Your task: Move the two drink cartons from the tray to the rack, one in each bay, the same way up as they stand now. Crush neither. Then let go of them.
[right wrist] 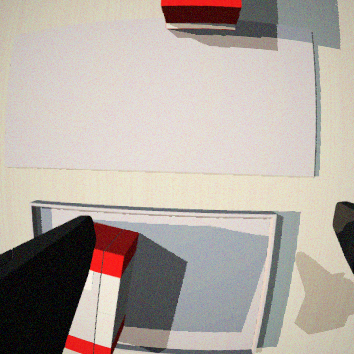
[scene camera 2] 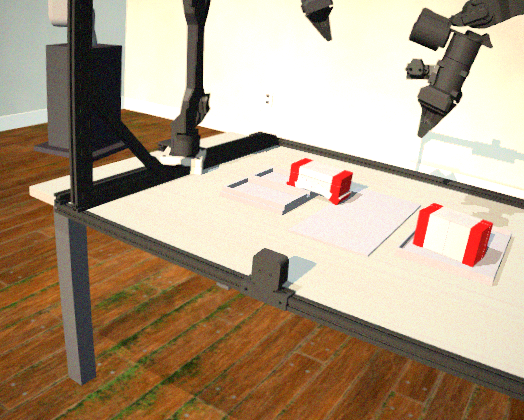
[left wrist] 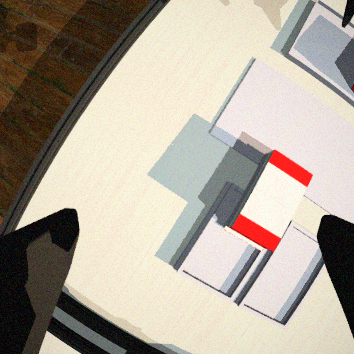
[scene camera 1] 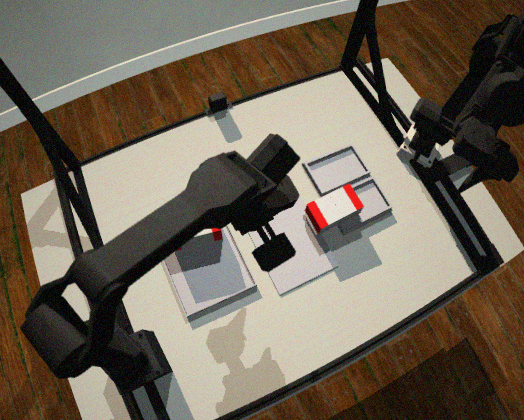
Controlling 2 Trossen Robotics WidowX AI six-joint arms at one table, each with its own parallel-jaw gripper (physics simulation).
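Pixels of known places: left gripper, fingertip midpoint: (scene camera 2: 328, 39) (left wrist: 203, 225) (scene camera 1: 436, 177); right gripper, fingertip midpoint: (right wrist: 218, 222) (scene camera 2: 423, 133) (scene camera 1: 260, 225); left arm's base, link origin: (scene camera 2: 183, 153); right arm's base, link origin: (scene camera 1: 131, 362).
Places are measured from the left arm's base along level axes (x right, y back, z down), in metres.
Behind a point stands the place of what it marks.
Note:
One red-and-white carton (scene camera 1: 334, 207) @(x 0.125, y -0.331, z -0.029 m) (scene camera 2: 320, 181) @(x 0.160, y -0.319, z -0.011 m) (left wrist: 274, 197) @(x 0.125, y -0.327, z -0.030 m) (right wrist: 201, 14) @(x 0.154, y -0.376, z -0.005 m) lies lengthwise across the edge of one bay of the pale two-bay rack (scene camera 1: 382, 214) @(x 0.009, y -0.249, z 0.026 m) (scene camera 2: 255, 202) @(x 0.224, y -0.184, z 0.026 m) (left wrist: 280, 280) @(x 0.160, y -0.196, z 0.026 m), its other end sticking out towards the flat plate. The rack's other bay holds no carton. The other carton (scene camera 1: 216, 234) @(x 0.319, y -0.533, z -0.016 m) (scene camera 2: 450, 237) @(x 0.403, y -0.533, z -0.009 m) (right wrist: 106, 280) @(x 0.336, y -0.536, z -0.038 m) is in the tray (scene camera 1: 222, 304) @(x 0.227, y -0.647, z 0.027 m) (scene camera 2: 450, 267) @(x 0.453, y -0.525, z 0.025 m) (right wrist: 225, 280) @(x 0.259, y -0.614, z 0.030 m), partly hidden by the right arm in scene camera 1. My left gripper (scene camera 2: 327, 37) @(x 0.002, y -0.316, z -0.301 m) (left wrist: 203, 225) @(x 0.002, y -0.316, z -0.301 m) is open and empty, high above the table. My right gripper (scene camera 1: 274, 251) (scene camera 2: 422, 135) @(x 0.227, y -0.504, z -0.153 m) (right wrist: 218, 222) @(x 0.227, y -0.504, z -0.153 m) is open and empty, above the table.
A flat pale plate (scene camera 1: 305, 270) (scene camera 2: 360, 225) (left wrist: 280, 110) (right wrist: 160, 100) lies between tray and rack. A small black block (scene camera 1: 218, 102) @(x 0.538, y -0.222, z -0.008 m) (scene camera 2: 270, 270) @(x 0.562, y -0.213, z -0.001 m) stands at the table's edge. Dark frame posts rise at the table's sides.

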